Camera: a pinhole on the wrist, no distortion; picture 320 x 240 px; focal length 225.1 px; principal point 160.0 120.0 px. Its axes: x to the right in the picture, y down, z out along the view. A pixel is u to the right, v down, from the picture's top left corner.
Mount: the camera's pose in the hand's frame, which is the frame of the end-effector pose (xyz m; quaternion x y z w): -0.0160 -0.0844 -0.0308 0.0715 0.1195 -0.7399 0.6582
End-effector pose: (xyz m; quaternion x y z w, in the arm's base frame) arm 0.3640 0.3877 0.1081 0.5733 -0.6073 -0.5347 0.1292
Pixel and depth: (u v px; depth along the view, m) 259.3 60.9 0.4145
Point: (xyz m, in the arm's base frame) 0.3508 0.7392 -0.2519
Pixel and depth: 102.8 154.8 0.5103
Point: 0.0161 0.5693 -0.2172
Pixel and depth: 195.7 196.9 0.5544
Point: 0.1377 0.5395 -0.4313
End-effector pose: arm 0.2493 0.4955 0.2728 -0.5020 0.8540 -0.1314 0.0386
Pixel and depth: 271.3 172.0 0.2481
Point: 0.4971 0.3035 0.1835
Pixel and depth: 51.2 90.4 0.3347
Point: 0.3403 0.4451 -0.0490
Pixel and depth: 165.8 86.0 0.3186
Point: 0.4750 0.4058 0.0484
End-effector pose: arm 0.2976 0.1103 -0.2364 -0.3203 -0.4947 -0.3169 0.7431
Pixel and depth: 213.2 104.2 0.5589
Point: -0.2505 0.2791 -0.0730
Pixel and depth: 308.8 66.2 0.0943
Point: 0.1290 0.0531 -0.2340
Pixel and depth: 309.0 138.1 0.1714
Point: 0.0507 0.0497 -0.1729
